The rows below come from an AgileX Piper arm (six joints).
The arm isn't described. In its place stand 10 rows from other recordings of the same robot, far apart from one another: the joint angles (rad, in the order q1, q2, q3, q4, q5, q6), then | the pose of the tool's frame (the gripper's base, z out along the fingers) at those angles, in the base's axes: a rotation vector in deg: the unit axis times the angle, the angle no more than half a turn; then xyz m.
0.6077 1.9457 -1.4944 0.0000 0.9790 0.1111 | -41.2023, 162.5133, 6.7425, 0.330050, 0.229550, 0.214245
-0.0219 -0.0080 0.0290 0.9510 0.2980 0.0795 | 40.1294, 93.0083, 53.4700, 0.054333, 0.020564, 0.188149
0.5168 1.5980 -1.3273 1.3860 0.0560 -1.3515 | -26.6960, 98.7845, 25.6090, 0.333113, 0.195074, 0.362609
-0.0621 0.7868 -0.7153 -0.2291 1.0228 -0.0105 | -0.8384, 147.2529, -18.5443, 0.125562, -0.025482, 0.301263
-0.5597 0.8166 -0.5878 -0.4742 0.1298 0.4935 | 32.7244, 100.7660, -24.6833, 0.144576, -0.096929, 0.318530
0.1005 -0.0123 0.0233 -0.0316 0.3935 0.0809 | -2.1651, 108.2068, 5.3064, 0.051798, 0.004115, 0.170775
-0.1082 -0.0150 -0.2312 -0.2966 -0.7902 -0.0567 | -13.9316, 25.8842, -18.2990, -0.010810, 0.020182, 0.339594
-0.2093 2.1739 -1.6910 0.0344 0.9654 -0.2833 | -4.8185, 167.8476, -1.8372, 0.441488, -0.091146, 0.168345
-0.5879 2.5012 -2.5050 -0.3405 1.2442 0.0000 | 42.9227, 153.1233, -36.3167, 0.428125, -0.319945, 0.227202
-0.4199 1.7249 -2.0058 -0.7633 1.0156 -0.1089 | 14.3292, 125.5350, -70.7945, 0.318263, -0.200635, 0.471998
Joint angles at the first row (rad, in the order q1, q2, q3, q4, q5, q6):
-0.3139, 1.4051, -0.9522, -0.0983, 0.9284, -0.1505
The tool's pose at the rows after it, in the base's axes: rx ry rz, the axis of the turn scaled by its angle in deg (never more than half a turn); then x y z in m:
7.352, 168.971, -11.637, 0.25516, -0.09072, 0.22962
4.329, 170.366, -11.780, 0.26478, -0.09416, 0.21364
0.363, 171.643, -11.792, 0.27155, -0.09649, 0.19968
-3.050, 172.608, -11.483, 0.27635, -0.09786, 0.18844
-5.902, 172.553, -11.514, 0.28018, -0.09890, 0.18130
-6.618, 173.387, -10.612, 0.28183, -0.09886, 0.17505
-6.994, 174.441, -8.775, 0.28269, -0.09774, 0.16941
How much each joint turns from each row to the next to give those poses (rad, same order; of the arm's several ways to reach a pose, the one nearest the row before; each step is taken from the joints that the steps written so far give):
0.0000, 0.0866, -0.0021, -0.0063, -0.0184, -0.0209
0.0000, 0.0628, -0.0023, -0.0079, -0.0400, -0.0273
0.0000, 0.0510, 0.0000, -0.0051, -0.0321, -0.0397
0.0000, 0.0398, 0.0000, 0.0000, -0.0241, -0.0367
0.0000, 0.0255, 0.0000, 0.0000, -0.0266, -0.0306
0.0000, 0.0210, 0.0000, 0.0080, -0.0048, -0.0121
0.0000, 0.0184, 0.0000, 0.0212, 0.0039, -0.0174

